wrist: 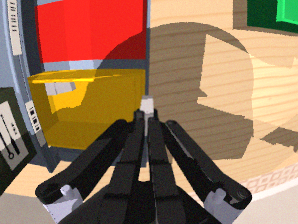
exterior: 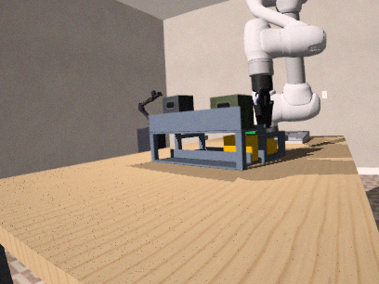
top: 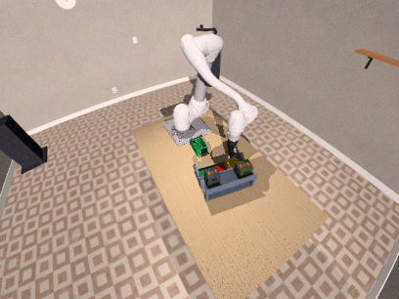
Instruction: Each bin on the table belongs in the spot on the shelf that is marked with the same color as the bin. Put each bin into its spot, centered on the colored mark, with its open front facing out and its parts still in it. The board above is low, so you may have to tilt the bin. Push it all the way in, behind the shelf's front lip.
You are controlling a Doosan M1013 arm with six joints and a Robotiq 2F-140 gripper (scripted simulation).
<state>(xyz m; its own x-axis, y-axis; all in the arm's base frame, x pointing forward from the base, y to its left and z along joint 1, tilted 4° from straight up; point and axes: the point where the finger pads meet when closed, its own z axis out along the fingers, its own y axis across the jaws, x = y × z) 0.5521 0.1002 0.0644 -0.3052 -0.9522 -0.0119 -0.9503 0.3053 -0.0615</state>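
The yellow bin is 9 cm ahead of my hand, 3 cm to the right of it and 2 cm below it. The rest, counted from my hand: dark box 11 cm ahead, 28 cm to the right, 10 cm above; then green bin 28 cm behind, 11 cm to the right, 2 cm below.
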